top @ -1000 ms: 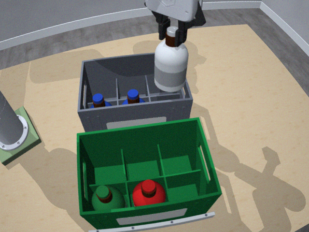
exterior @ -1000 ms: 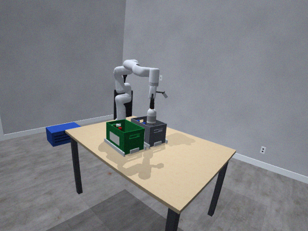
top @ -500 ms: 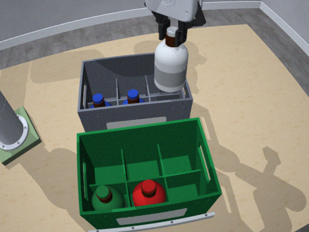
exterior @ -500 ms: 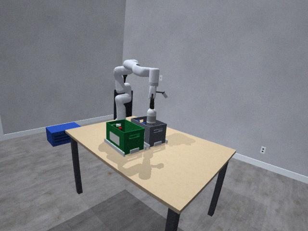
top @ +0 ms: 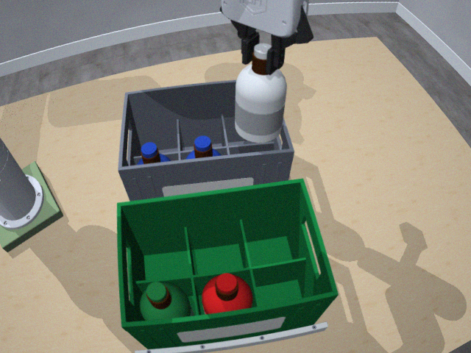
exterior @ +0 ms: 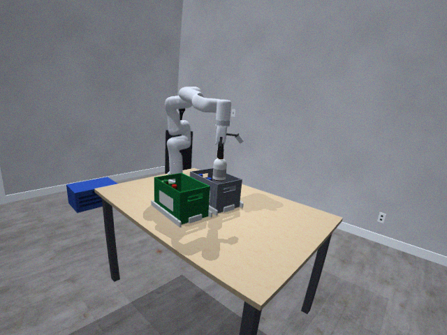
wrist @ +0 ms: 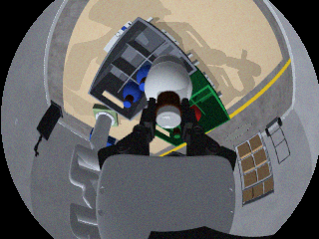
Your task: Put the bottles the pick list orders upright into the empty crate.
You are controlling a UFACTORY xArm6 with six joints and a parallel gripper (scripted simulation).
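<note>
Now: hand 70 mm above the white-label bottle. Also, from my hand: red-label bottle 120 mm behind, 220 mm to the right, 240 mm below; green crate 120 mm behind, 180 mm to the right, 250 mm below; grey crate 80 mm behind, 60 mm to the left, 250 mm below.
</note>
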